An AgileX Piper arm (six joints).
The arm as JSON. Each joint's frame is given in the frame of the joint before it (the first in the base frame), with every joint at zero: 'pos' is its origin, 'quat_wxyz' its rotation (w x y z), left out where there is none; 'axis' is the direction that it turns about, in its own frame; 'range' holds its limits. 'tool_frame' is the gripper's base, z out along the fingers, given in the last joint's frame.
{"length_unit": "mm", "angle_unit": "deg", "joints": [
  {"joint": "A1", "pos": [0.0, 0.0, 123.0], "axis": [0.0, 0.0, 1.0], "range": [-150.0, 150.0]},
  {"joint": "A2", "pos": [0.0, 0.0, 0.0], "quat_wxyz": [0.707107, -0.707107, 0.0, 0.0], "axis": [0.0, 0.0, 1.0], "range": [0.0, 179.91]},
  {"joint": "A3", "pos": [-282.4, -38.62, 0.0], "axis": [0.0, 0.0, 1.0], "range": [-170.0, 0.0]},
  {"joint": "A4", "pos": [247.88, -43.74, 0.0], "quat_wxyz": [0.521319, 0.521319, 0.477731, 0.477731], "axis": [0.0, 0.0, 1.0], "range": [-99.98, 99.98]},
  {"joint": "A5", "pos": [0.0, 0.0, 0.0], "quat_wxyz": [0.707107, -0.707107, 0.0, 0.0], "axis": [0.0, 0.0, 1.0], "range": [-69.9, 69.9]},
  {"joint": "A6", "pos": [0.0, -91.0, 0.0], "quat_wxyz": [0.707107, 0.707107, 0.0, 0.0], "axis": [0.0, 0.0, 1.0], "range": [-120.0, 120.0]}
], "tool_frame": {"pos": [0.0, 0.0, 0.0]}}
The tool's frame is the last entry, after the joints.
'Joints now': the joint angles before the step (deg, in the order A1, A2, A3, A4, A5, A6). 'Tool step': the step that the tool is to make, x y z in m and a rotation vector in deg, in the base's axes. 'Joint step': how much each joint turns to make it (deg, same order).
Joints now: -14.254 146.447 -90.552 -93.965 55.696 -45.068
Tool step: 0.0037 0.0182 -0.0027 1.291 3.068 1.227
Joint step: 2.315 0.003 -0.014 3.445 0.121 -3.990
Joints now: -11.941 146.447 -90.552 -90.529 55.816 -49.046
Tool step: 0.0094 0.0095 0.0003 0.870 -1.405 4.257
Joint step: 1.030 -0.005 -0.319 -2.479 -2.890 1.194
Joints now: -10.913 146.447 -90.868 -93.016 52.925 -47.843
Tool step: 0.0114 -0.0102 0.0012 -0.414 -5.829 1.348
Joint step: -1.207 1.469 -2.939 -4.993 -1.802 5.732
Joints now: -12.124 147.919 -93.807 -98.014 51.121 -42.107
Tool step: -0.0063 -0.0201 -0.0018 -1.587 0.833 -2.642
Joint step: -2.319 0.860 -0.958 -0.300 1.430 -0.961
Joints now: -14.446 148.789 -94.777 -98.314 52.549 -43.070
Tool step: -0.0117 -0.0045 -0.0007 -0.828 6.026 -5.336
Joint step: -0.287 0.005 -0.061 6.598 4.555 -7.462
